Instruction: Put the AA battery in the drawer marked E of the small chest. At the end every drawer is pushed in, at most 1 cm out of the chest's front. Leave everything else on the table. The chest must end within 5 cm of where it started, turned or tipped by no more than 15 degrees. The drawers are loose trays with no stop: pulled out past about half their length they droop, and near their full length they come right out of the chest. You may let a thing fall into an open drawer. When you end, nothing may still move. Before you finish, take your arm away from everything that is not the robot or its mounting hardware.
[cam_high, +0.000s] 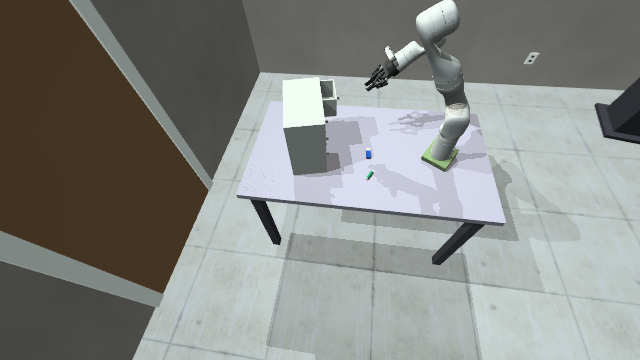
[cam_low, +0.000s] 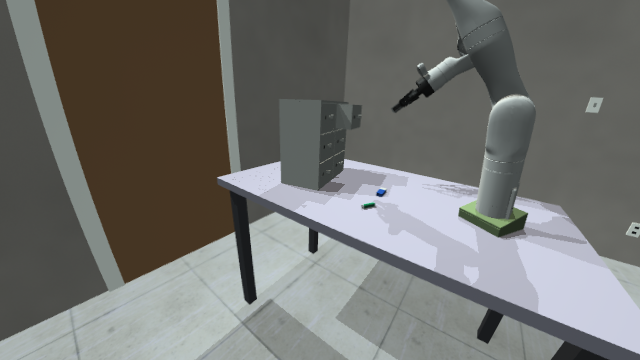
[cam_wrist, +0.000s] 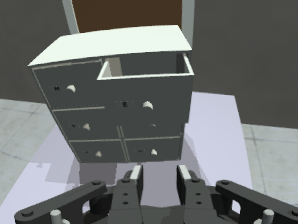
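Now: the green AA battery 110 mm behind my hand, 270 mm to the left of it and 310 mm below it. From my hand the other things lie so: blue block (60 mm behind, 130 mm to the left, 310 mm below); drawer (210 mm ahead, 110 mm to the left, 70 mm below).
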